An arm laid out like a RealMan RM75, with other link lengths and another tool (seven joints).
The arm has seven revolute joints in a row. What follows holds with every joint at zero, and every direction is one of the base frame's.
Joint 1 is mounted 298.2 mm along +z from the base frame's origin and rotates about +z.
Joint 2 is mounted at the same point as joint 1 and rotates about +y.
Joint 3 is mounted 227.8 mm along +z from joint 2 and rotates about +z.
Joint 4 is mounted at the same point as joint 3 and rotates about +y.
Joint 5 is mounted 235.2 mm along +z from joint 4 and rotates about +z.
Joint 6 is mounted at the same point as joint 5 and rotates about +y.
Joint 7 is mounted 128.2 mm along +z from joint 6 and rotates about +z.
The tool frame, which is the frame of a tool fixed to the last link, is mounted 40.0 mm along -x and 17.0 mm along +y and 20.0 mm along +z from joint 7; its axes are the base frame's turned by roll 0.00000, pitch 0.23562 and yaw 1.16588 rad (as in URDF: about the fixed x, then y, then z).
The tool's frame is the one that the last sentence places.
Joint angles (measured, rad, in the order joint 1, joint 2, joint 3, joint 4, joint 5, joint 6, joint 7), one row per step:
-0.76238, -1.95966, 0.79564, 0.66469, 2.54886, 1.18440, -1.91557
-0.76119, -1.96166, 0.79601, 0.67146, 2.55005, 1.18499, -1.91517
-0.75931, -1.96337, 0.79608, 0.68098, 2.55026, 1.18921, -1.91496
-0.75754, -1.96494, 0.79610, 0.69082, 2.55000, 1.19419, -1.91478
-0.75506, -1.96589, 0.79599, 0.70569, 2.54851, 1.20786, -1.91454
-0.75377, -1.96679, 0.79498, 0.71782, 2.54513, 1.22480, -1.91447
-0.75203, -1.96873, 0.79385, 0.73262, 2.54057, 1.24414, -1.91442
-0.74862, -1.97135, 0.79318, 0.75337, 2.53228, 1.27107, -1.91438
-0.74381, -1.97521, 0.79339, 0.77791, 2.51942, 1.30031, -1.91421
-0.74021, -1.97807, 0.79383, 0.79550, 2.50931, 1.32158, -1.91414
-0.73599, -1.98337, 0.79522, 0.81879, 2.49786, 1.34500, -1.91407
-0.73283, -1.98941, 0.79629, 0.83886, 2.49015, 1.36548, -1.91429
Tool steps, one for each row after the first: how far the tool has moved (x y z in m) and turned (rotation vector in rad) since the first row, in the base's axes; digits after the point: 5 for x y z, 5 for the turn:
0.00053, 0.00039, 0.00048, 0.00191, 0.00201, -0.00357
0.00139, 0.00064, 0.00149, 0.00311, 0.00267, -0.00760
0.00241, 0.00091, 0.00258, 0.00413, 0.00279, -0.01185
0.00425, 0.00074, 0.00460, 0.00137, 0.00083, -0.01771
0.00657, 0.00009, 0.00590, -0.00502, -0.00544, -0.02231
0.00945, -0.00070, 0.00714, -0.01214, -0.01347, -0.02810
0.01336, -0.00206, 0.00880, -0.02203, -0.02561, -0.03613
0.01813, -0.00361, 0.01032, -0.03182, -0.04154, -0.04660
0.02164, -0.00486, 0.01132, -0.03928, -0.05361, -0.05448
0.02629, -0.00610, 0.01218, -0.04707, -0.06666, -0.06622
0.03039, -0.00747, 0.01237, -0.05567, -0.07710, -0.07625

